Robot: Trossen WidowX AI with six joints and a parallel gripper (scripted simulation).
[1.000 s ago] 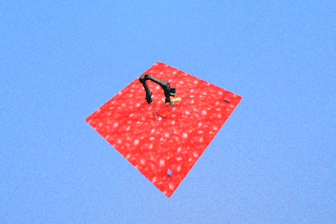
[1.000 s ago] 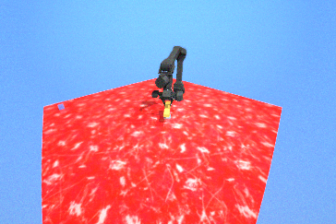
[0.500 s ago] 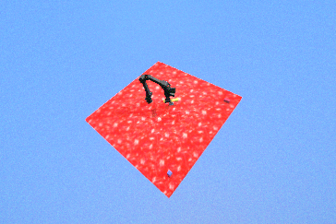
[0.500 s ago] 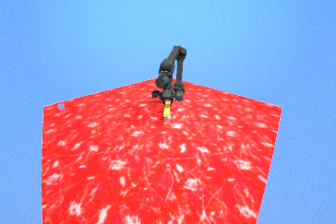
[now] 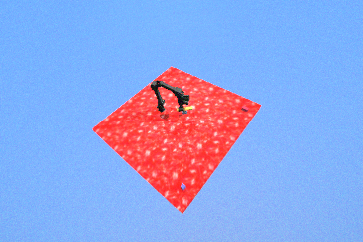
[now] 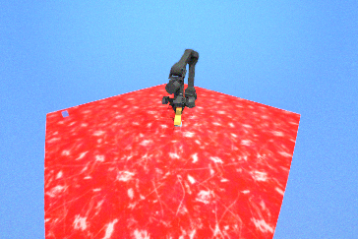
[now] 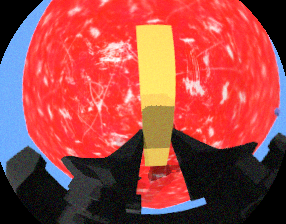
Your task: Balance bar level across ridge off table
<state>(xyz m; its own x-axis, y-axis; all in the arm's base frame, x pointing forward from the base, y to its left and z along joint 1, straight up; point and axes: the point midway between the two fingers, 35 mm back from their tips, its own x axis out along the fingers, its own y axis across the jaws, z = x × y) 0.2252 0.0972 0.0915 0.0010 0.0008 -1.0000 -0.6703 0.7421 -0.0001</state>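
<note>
Right now the yellow bar is 20 mm ahead of my gripper tip and 20 mm to the left of it. The rest, counted from my gripper tip: blue cube: 510 mm ahead, 600 mm to the right, 40 mm below.
</note>
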